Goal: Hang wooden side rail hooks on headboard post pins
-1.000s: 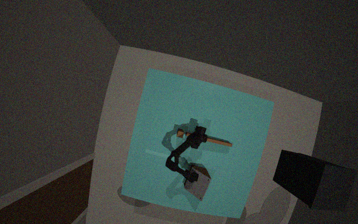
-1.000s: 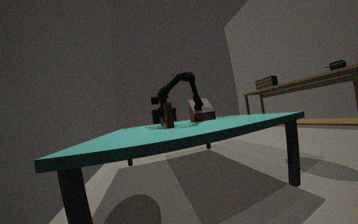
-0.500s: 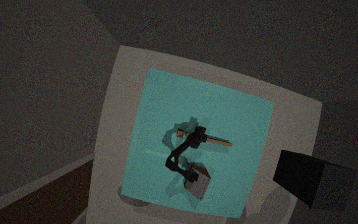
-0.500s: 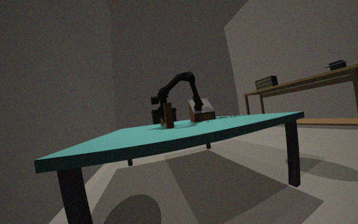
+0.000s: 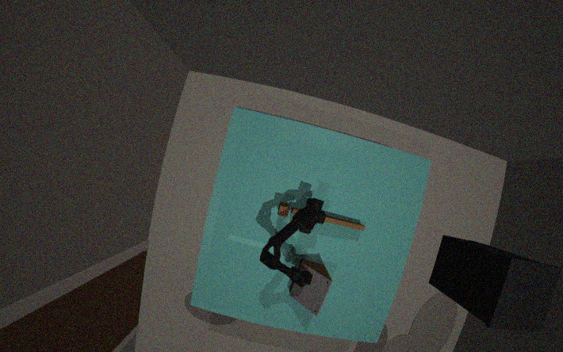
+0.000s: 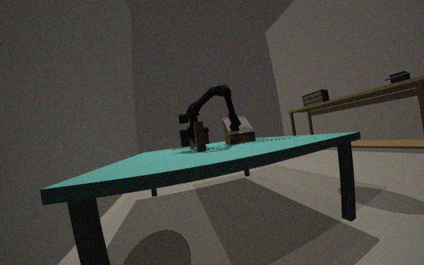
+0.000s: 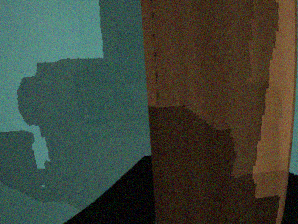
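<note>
Now: gripper tip 140 mm to the right of the headboard post and 40 mm below it.
</note>
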